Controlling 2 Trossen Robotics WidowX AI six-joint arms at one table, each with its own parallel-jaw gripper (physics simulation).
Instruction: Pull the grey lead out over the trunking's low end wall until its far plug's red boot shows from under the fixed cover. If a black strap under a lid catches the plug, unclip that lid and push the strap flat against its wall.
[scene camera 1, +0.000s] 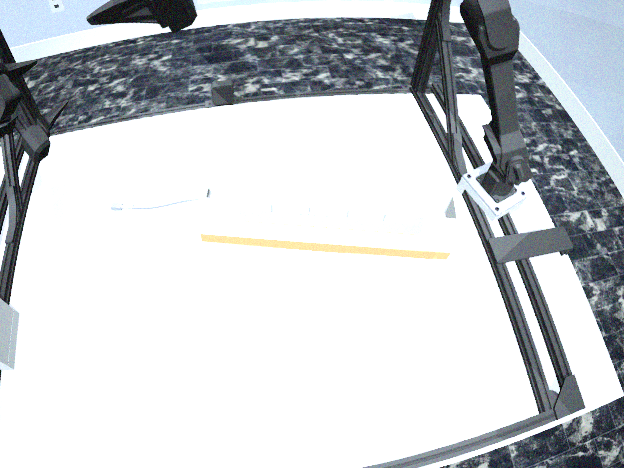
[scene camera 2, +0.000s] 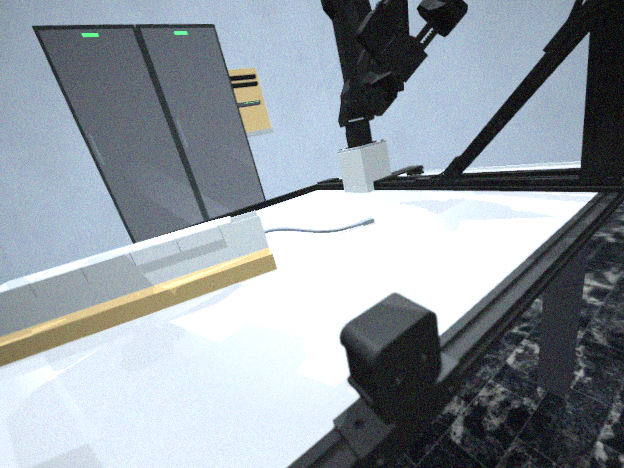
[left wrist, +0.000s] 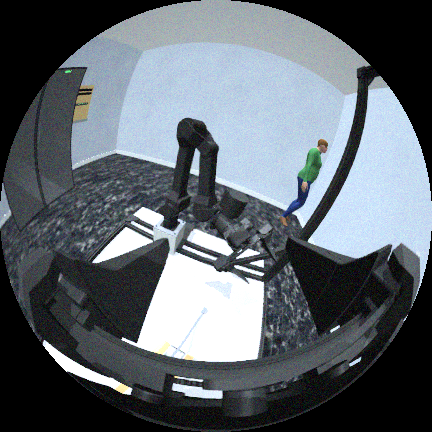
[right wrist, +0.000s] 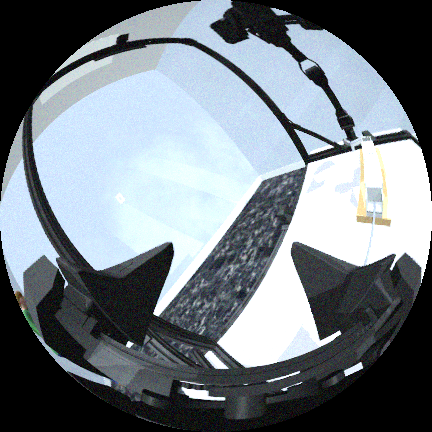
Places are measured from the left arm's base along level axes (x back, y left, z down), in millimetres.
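Pixels of known places: left gripper, between the fingertips: (left wrist: 229, 244); right gripper, between the fingertips: (scene camera 1: 52, 81) (scene camera 2: 418, 43) (left wrist: 262, 272) (right wrist: 234, 248); left arm's base, origin of its link: (scene camera 1: 496, 185) (right wrist: 351, 138); right arm's base, origin of its link: (scene camera 2: 360, 145) (left wrist: 169, 223).
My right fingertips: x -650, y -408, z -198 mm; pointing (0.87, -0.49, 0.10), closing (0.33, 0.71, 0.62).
For each thing: its top centre in the pictures, then the offset to it from my right fingertips. "pt": a spot on its surface instead.
- grey lead, a spot on its surface: (scene camera 2: 317, 231) (scene camera 1: 161, 204) (right wrist: 367, 249) (left wrist: 191, 330) pt dz +223, dx +107, dy +154 mm
- pale trunking, centre of its top: (scene camera 1: 332, 194) (scene camera 2: 111, 254) (right wrist: 369, 156) dz +163, dx +343, dy +312 mm
- small plug, centre of its top: (scene camera 1: 116, 205) (scene camera 2: 367, 219) (left wrist: 203, 309) dz +232, dx +28, dy +105 mm
The grey lead (scene camera 1: 156, 205) (scene camera 2: 317, 231) (left wrist: 190, 330) (right wrist: 372, 240) lies on the table, running from one end of the pale trunking (scene camera 2: 191, 251) (right wrist: 369, 170) to a small plug (scene camera 1: 116, 207) (scene camera 2: 370, 221) (left wrist: 204, 311) at its free end. The trunking is washed out in scene camera 1; faint lid seams show. No black strap or red boot can be made out. My left gripper is open and empty, high above the table. My right gripper (right wrist: 234, 248) (scene camera 1: 51, 81) is open and empty, raised beyond the table's left side in scene camera 1, apart from the lead.
An orange strip (scene camera 1: 322, 246) (scene camera 2: 136, 307) runs along the trunking's side. Dark frame rails edge the table. A black camera block (scene camera 2: 393, 342) sits on the near rail. Tall dark cabinets (scene camera 2: 100, 125) stand behind. A person in green (left wrist: 312, 165) is beyond the right arm.
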